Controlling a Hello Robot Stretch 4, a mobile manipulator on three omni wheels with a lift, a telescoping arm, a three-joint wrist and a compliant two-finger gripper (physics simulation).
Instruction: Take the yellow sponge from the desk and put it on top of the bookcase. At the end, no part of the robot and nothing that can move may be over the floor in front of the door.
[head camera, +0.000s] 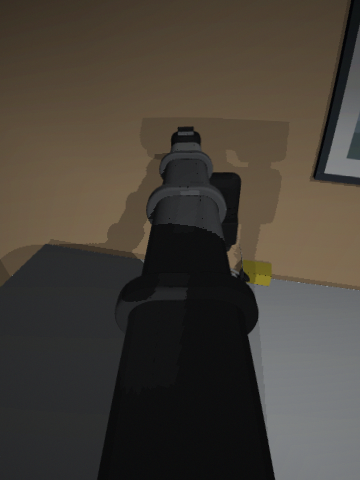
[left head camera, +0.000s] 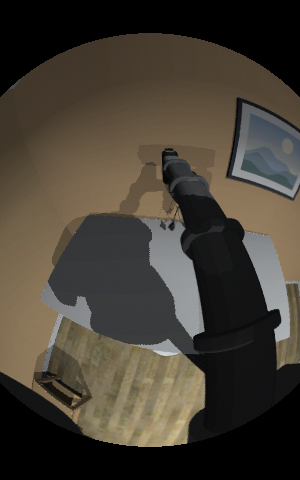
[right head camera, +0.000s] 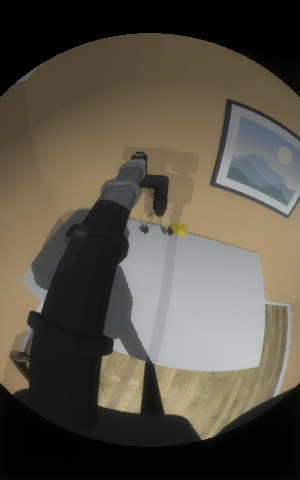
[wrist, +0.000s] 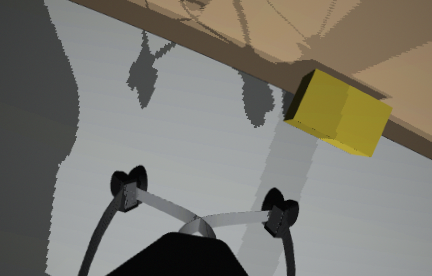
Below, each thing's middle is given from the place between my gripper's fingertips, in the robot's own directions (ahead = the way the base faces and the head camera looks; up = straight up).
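Scene:
Yellow sponge (wrist: 323, 106): my gripper 50 mm above it, 140 mm to the left of it, 100 mm short of it.

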